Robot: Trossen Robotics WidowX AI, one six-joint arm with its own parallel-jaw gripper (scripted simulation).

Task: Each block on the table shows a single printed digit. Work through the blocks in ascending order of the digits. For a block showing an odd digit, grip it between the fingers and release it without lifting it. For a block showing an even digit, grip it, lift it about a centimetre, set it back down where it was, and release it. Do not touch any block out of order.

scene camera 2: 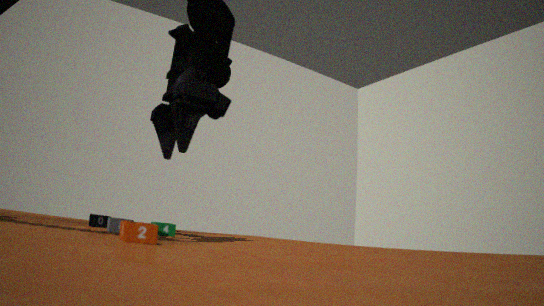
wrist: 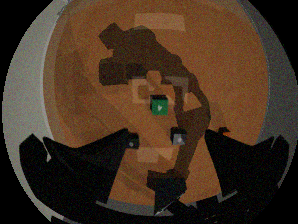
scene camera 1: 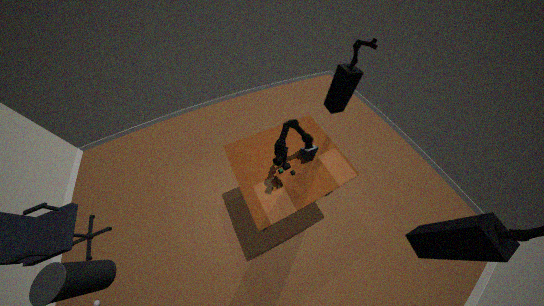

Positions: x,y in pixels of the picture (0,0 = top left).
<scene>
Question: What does my gripper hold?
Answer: Nothing.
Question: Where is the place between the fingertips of my gripper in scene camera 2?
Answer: At 174,156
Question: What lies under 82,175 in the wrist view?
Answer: My gripper.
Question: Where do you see an orange block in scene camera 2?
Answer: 133,232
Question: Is my gripper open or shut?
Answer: Open.
</scene>
